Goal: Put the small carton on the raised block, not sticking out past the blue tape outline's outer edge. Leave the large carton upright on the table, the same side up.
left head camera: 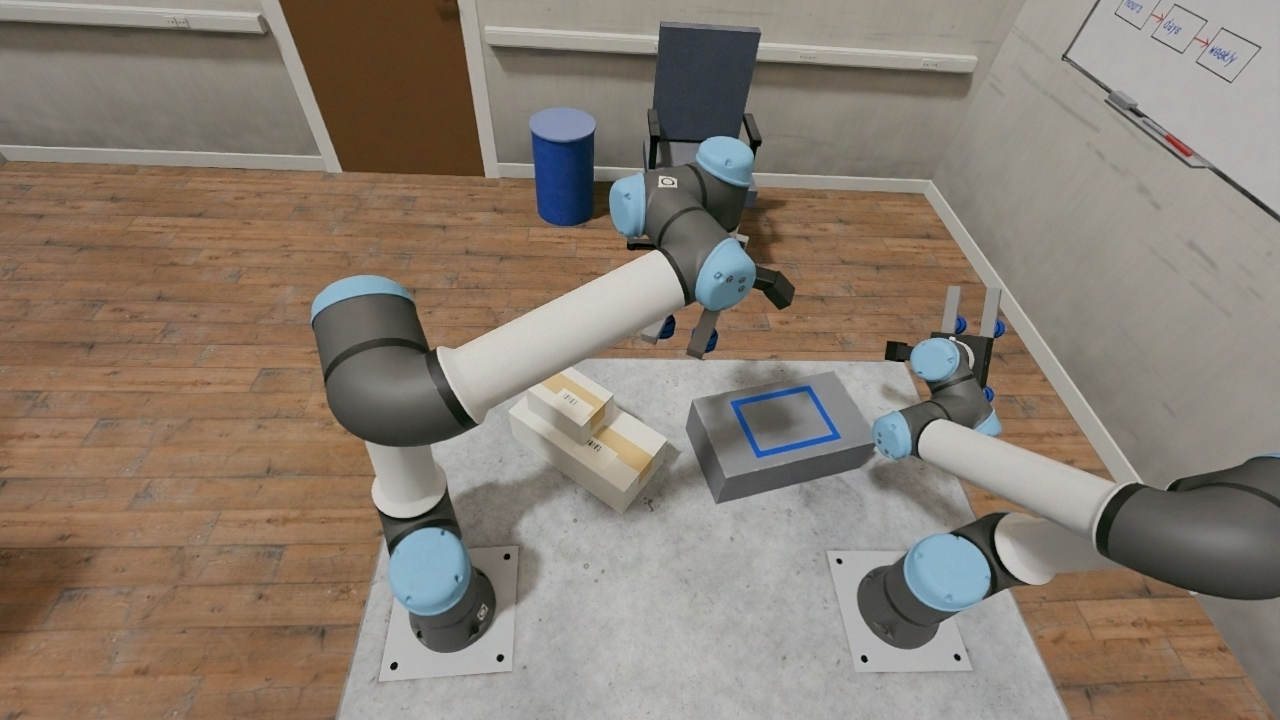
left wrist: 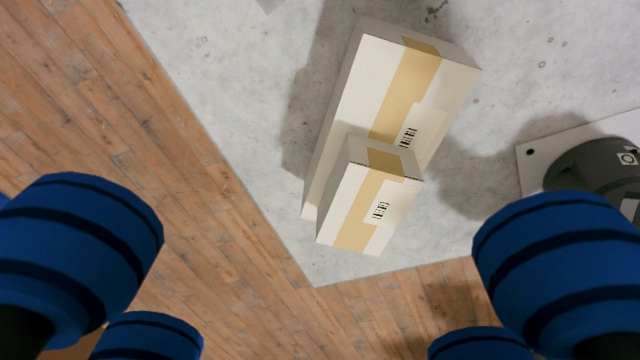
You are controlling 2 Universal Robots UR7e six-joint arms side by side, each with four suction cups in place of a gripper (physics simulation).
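Pixels of known places: left end effector, tool point: point(left head camera: 694, 308) point(left wrist: 315, 296); left arm's base, origin of the base link: point(left head camera: 454, 608) point(left wrist: 589, 173); right arm's base, origin of the base link: point(left head camera: 895, 607).
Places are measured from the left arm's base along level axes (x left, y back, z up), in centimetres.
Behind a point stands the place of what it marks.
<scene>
The small carton point(left head camera: 565, 404) @(y -32.7, x -21.0, z 18.0 cm) point(left wrist: 360, 210) @(y -36.5, x -23.0, z 17.9 cm) lies on the large carton point(left head camera: 572, 457) @(y -25.1, x -22.2, z 9.8 cm) point(left wrist: 370, 75) @(y -29.3, x -37.3, z 10.2 cm), near one end of its top and slightly overhanging it in the left wrist view. The large carton rests on the table with its taped face up. The grey raised block point(left head camera: 725, 445) @(y -25.2, x -53.9, z 12.0 cm) stands to their right in the head view, with the blue tape outline point(left head camera: 797, 445) @(y -24.5, x -69.4, z 12.0 cm) on its top. My left gripper point(left head camera: 687, 334) point(left wrist: 314, 300) @(y -32.3, x -43.5, z 45.0 cm) is open, its suction cups high beyond the table's far edge, apart from both cartons. My right gripper point(left head camera: 975, 356) @(y -35.8, x -106.6, z 25.6 cm) is open and empty, beyond the block at the right.
The table point(left head camera: 644, 573) @(y -4.1, x -35.9, z 0.0 cm) point(left wrist: 225, 90) @(y -52.2, x -40.4, z 0.0 cm) carries both arm bases. The left arm's forearm point(left head camera: 572, 331) @(y -7.5, x -23.3, z 66.4 cm) passes close to the small carton in the head view. A blue bin point(left head camera: 563, 174) and an office chair point(left head camera: 702, 80) stand on the floor behind.
</scene>
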